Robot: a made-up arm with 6 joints.
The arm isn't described. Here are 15 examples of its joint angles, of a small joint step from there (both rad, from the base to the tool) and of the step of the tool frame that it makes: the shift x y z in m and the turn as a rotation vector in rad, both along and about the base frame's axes.
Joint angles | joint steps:
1: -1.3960 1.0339 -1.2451 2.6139 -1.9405 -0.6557 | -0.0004 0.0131 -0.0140 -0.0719 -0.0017 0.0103
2: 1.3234 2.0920 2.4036 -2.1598 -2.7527 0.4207 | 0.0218 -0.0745 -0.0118 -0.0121 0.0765 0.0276
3: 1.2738 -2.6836 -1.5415 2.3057 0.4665 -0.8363 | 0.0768 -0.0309 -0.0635 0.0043 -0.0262 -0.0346
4: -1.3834 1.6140 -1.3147 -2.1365 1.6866 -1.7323 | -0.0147 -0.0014 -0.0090 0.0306 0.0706 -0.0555
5: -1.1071 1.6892 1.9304 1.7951 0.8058 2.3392 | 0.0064 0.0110 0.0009 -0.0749 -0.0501 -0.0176
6: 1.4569 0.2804 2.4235 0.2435 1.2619 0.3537 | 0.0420 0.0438 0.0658 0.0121 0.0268 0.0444
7: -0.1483 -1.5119 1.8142 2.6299 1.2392 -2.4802 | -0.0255 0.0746 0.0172 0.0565 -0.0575 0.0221
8: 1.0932 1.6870 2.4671 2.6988 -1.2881 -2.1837 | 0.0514 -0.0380 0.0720 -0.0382 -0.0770 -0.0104
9: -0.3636 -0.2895 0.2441 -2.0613 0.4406 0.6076 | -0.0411 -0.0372 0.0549 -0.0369 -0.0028 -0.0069
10: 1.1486 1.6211 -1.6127 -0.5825 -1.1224 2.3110 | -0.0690 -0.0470 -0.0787 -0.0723 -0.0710 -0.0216
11: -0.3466 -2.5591 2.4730 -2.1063 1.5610 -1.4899 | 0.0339 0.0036 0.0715 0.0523 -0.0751 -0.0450
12: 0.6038 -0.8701 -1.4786 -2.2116 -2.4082 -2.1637 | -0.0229 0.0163 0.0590 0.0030 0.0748 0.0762
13: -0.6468 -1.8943 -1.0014 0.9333 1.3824 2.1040 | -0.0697 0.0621 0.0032 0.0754 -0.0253 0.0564
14: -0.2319 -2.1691 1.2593 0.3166 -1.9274 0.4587 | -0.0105 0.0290 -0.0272 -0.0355 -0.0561 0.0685
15: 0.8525 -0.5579 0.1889 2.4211 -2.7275 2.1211 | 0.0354 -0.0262 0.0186 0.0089 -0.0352 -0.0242
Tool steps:
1: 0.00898 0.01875 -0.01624 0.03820 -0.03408 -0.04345
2: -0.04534 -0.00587 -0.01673 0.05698 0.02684 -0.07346
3: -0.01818 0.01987 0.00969 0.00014 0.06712 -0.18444
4: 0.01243 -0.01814 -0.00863 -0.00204 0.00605 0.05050
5: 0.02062 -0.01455 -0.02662 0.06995 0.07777 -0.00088
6: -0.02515 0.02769 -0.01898 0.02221 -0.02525 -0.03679
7: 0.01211 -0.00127 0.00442 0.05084 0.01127 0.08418
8: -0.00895 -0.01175 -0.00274 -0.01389 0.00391 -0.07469
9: 0.00497 -0.02552 -0.00317 -0.06464 -0.02871 -0.00661
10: -0.00532 0.00037 -0.00018 -0.01373 0.01593 -0.01486
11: -0.02816 0.02645 -0.00547 -0.06683 -0.11643 -0.04873
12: -0.00483 0.00702 -0.00898 -0.12873 0.00447 -0.09533
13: -0.00908 -0.02541 0.05437 0.10441 0.07901 0.04877
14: -0.00390 0.01750 -0.00334 0.01746 0.02500 -0.03494
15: 0.00721 -0.00015 -0.00586 0.02747 0.01531 -0.02016
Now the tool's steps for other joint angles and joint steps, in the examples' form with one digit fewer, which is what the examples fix.
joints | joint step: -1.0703 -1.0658 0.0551 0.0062 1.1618 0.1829 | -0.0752 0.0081 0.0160 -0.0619 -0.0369 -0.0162
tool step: -0.0217 -0.0261 -0.0079 0.0149 -0.0597 0.0218
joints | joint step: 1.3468 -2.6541 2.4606 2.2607 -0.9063 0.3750 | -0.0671 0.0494 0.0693 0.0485 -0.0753 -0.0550
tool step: 0.0023 -0.0243 0.0180 0.1019 0.0125 0.1068
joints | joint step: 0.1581 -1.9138 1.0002 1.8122 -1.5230 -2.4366 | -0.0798 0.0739 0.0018 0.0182 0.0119 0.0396
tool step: -0.0112 -0.0110 -0.0032 0.0291 -0.0155 0.1118
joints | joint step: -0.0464 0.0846 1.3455 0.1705 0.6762 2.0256 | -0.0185 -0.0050 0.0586 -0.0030 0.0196 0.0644
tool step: -0.0060 0.0016 -0.0024 -0.0234 0.0061 0.0426
